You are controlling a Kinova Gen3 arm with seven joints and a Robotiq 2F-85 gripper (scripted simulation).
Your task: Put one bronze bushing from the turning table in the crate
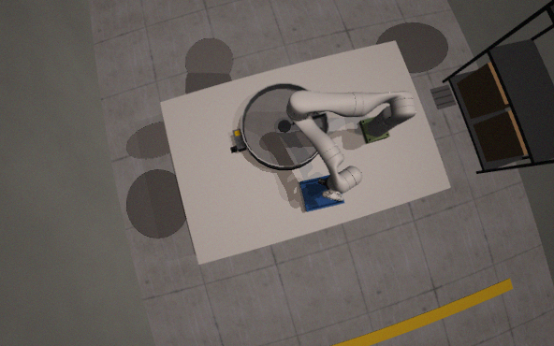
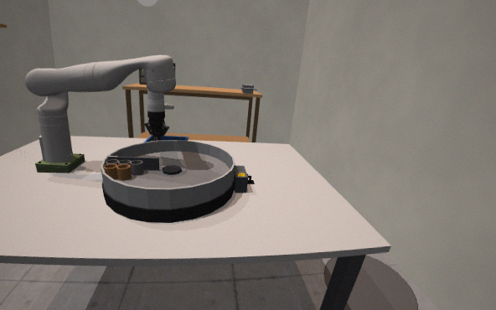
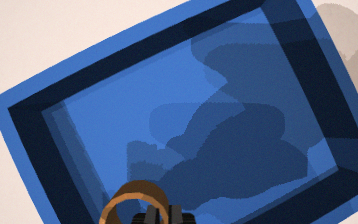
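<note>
My hand is 40 mm short of the blue crate, 30 mm to the right of it and 30 mm above it. From my hand the other things lie so: round grey turning table (340 mm to the right, 100 mm ahead).
</note>
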